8 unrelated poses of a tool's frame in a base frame.
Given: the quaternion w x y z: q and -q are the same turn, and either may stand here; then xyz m.
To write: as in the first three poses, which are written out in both.
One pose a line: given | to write
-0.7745 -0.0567 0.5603 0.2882 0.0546 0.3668 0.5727 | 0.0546 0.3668 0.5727 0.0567 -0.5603 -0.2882 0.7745
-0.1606 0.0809 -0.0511 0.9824 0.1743 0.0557 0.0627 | 0.1743 0.0557 0.0627 -0.0809 0.0511 -0.9824 0.1606
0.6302 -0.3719 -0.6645 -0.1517 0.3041 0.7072 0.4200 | 0.3041 0.7072 0.4200 -0.3719 -0.6645 -0.1517 0.6302
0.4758 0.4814 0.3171 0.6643 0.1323 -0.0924 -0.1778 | 0.1323 -0.0924 -0.1778 0.4814 0.3171 0.6643 0.4758
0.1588 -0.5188 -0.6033 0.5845 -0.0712 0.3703 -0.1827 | -0.0712 0.3703 -0.1827 -0.5188 -0.6033 0.5845 0.1588
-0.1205 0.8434 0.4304 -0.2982 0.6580 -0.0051 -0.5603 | 0.6580 -0.0051 -0.5603 -0.8434 -0.4304 0.2982 0.1205
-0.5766 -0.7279 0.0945 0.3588 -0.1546 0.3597 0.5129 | -0.1546 0.3597 0.5129 0.7279 -0.0945 -0.3588 0.5766
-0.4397 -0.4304 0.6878 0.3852 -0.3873 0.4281 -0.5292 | -0.3873 0.4281 -0.5292 0.4304 -0.6878 -0.3852 0.4397
